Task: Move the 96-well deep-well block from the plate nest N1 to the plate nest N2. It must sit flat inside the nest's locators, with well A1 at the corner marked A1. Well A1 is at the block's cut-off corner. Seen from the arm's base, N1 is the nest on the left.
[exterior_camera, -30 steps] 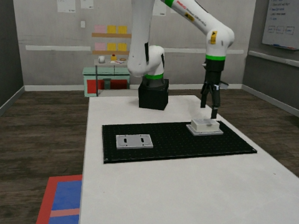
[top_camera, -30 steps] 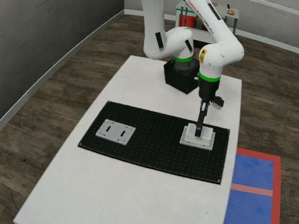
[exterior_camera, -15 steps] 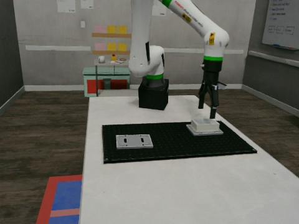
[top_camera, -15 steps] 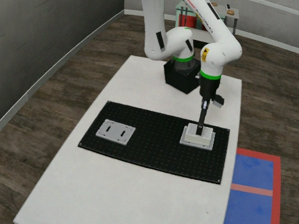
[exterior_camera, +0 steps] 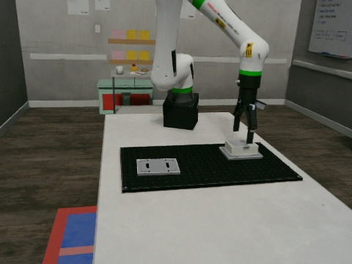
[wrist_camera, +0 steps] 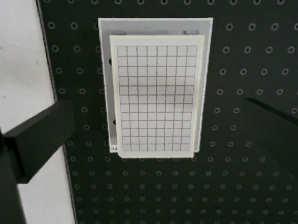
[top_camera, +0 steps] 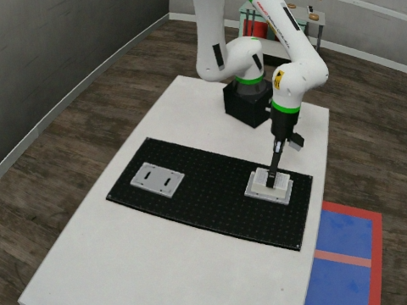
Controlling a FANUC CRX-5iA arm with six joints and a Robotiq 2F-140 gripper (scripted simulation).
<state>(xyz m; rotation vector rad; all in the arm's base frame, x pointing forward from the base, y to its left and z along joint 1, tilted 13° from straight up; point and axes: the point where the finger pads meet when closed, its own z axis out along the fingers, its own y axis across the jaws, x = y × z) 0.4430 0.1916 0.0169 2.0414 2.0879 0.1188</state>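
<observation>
Right now the white 96-well deep-well block is 6 cm below my hand. The rest, counted from my hand: grey plate nest 9 cm below.
</observation>
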